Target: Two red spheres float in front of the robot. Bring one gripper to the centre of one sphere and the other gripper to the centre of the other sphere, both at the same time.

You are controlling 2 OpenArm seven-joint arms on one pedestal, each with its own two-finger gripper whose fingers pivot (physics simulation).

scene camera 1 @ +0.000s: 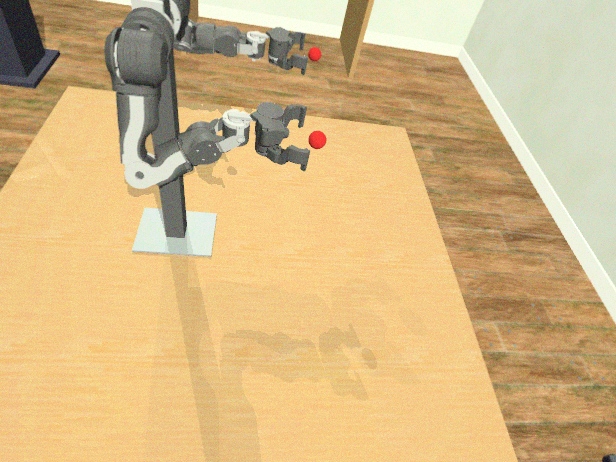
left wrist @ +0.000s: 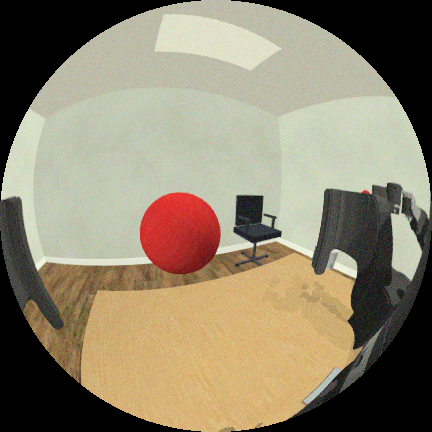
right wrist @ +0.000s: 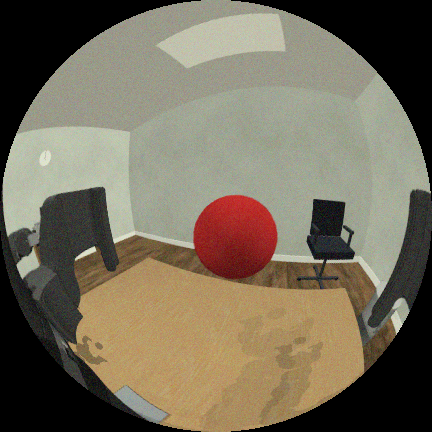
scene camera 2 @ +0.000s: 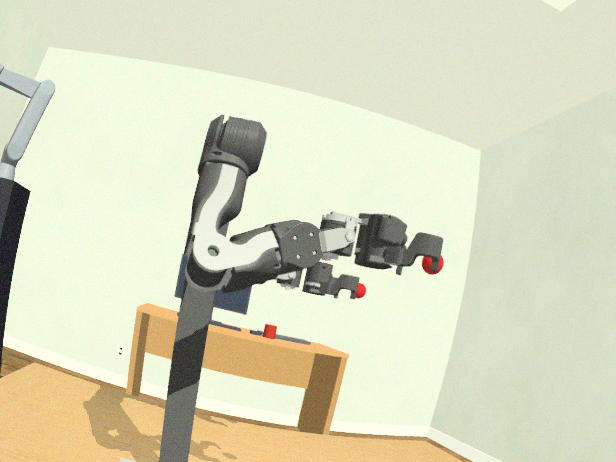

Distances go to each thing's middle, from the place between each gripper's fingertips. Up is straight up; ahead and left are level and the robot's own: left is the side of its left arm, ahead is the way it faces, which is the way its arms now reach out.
Labels:
Right now my left hand is 37 cm past the pale base plate [scene camera 1: 151, 238], 30 cm to the left of it and 54 cm above it.
Now: right hand 580 mm above the pale base plate, 340 mm past it and 190 mm to the right of it.

